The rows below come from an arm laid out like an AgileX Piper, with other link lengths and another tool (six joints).
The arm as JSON. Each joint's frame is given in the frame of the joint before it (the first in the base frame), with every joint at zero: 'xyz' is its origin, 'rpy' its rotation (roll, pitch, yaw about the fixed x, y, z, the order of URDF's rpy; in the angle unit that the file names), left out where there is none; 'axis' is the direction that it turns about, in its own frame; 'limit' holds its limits. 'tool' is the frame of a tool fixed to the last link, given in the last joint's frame.
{
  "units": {
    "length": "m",
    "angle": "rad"
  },
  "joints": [
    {
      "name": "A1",
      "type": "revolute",
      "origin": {
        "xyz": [
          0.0,
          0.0,
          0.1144
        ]
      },
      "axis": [
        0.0,
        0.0,
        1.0
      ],
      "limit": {
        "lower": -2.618,
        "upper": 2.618
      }
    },
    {
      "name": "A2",
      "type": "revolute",
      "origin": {
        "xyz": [
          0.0,
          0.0,
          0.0
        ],
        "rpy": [
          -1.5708,
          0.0,
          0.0
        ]
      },
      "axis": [
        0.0,
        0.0,
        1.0
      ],
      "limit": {
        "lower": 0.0,
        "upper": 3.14
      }
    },
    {
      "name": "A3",
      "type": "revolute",
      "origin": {
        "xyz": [
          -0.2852,
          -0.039,
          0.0
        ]
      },
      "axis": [
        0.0,
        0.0,
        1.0
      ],
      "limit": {
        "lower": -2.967,
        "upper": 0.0
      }
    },
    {
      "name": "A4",
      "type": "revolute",
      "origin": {
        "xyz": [
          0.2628,
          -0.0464,
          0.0
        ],
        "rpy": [
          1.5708,
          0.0,
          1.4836
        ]
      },
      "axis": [
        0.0,
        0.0,
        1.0
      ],
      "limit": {
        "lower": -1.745,
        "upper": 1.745
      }
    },
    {
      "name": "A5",
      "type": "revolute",
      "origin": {
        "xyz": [
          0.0,
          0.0,
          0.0
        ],
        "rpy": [
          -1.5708,
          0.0,
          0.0
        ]
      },
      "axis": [
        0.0,
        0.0,
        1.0
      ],
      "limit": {
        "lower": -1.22,
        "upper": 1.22
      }
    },
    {
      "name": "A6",
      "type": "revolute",
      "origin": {
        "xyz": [
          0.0,
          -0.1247,
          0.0
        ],
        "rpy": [
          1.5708,
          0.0,
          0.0
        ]
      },
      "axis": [
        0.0,
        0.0,
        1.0
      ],
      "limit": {
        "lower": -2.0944,
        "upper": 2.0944
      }
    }
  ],
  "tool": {
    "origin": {
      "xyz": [
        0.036,
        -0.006,
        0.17
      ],
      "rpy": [
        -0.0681,
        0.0,
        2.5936
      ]
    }
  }
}
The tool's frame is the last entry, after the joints.
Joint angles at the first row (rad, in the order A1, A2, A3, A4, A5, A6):
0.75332, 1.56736, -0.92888, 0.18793, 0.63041, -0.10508
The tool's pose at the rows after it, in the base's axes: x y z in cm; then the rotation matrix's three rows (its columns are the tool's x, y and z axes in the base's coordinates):
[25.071 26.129 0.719], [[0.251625 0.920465 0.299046], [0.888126 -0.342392 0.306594], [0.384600 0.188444 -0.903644]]
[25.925 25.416 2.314], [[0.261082 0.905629 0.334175], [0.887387 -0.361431 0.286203], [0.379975 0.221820 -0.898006]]
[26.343 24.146 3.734], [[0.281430 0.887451 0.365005], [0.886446 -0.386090 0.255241], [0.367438 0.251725 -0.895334]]
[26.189 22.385 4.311], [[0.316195 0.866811 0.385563], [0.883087 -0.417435 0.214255], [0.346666 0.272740 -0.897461]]
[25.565 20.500 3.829], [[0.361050 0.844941 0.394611], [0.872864 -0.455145 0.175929], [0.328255 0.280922 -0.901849]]
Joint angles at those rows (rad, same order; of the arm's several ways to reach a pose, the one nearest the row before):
0.75334, 1.55343, -0.95861, 0.12941, 0.65749, -0.05207
0.75333, 1.52347, -0.98690, 0.06268, 0.69915, 0.01177
0.75331, 1.48457, -1.00050, -0.00424, 0.74736, 0.07976
0.75297, 1.44408, -0.98374, -0.06524, 0.78320, 0.15133
0.74813, 1.40555, -0.93045, -0.10939, 0.78737, 0.21890

